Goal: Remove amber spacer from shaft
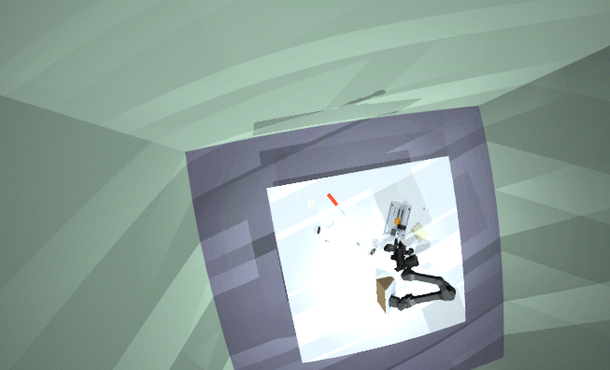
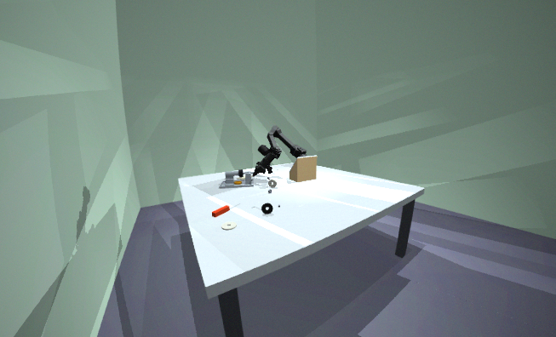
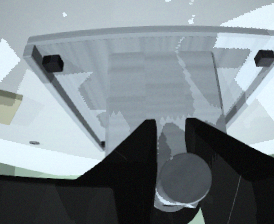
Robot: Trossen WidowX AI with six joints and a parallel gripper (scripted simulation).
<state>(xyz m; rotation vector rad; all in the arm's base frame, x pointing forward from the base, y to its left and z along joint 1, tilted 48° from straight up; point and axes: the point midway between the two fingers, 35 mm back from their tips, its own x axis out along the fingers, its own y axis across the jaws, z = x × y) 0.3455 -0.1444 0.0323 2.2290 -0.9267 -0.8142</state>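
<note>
My gripper tip is 50 mm short of the thin shaft, 20 mm to the left of it and 20 mm below it. Also, from my gripper tip: red-handled screwdriver: 350 mm to the left, 290 mm ahead, 50 mm below; then pale yellow square: 200 mm to the right, 50 mm below, 20 mm behind; then white washer: 510 mm to the left, 340 mm ahead, 50 mm below.
</note>
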